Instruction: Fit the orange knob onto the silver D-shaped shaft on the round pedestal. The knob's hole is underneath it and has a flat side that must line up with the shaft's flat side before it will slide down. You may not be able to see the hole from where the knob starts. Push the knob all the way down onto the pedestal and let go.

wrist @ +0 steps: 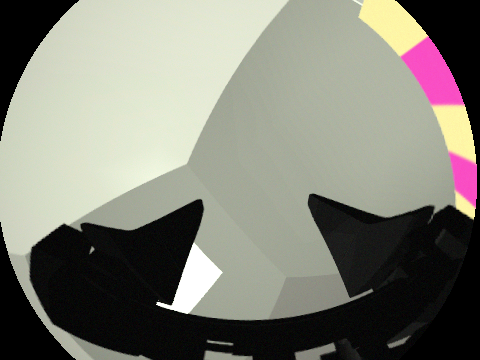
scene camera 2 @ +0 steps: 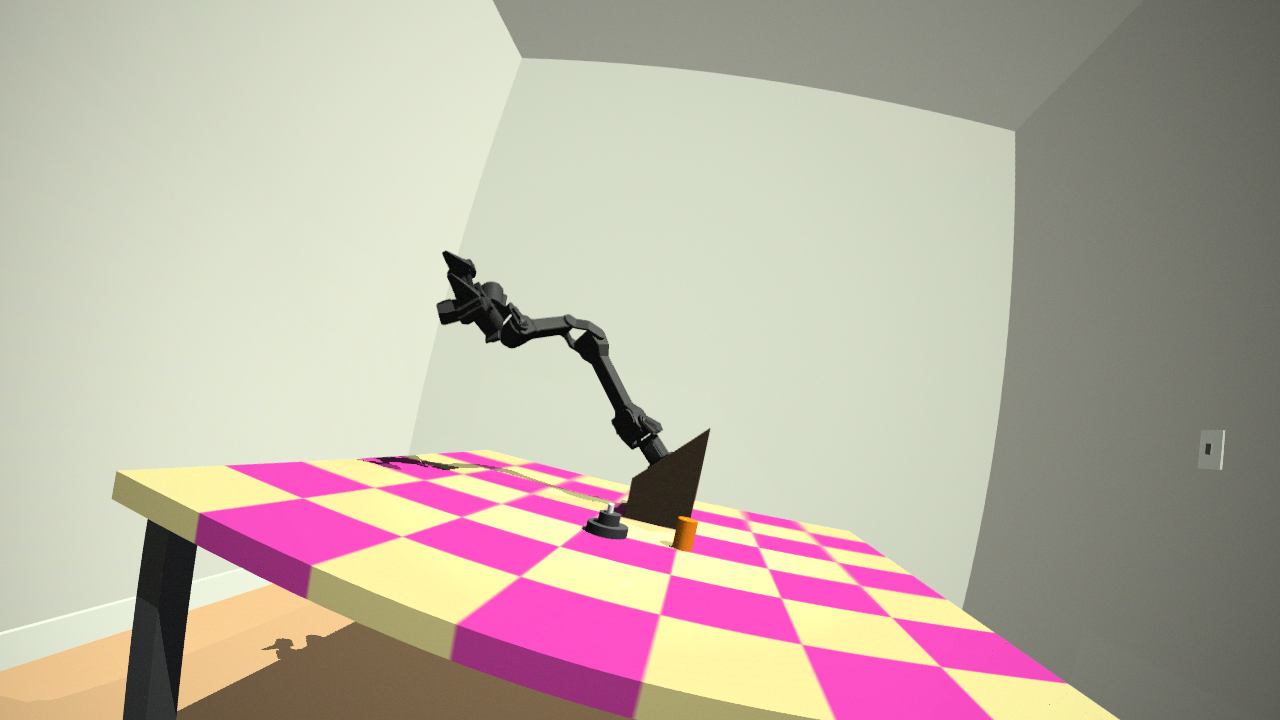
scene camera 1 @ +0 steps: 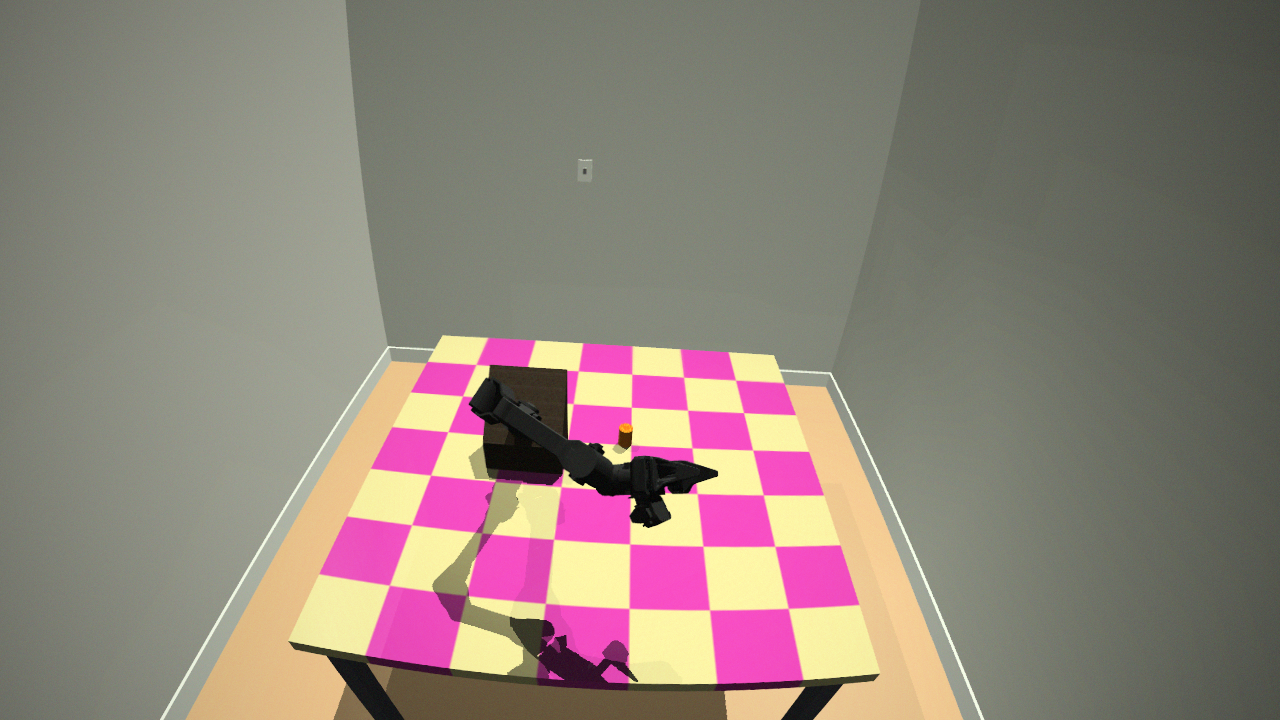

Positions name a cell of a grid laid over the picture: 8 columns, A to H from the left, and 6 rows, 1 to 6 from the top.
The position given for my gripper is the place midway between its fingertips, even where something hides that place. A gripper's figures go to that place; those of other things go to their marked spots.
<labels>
My gripper (scene camera 2: C3) is 110 cm from the lens. A round pedestal (scene camera 2: D5): 102 cm from the lens.
</labels>
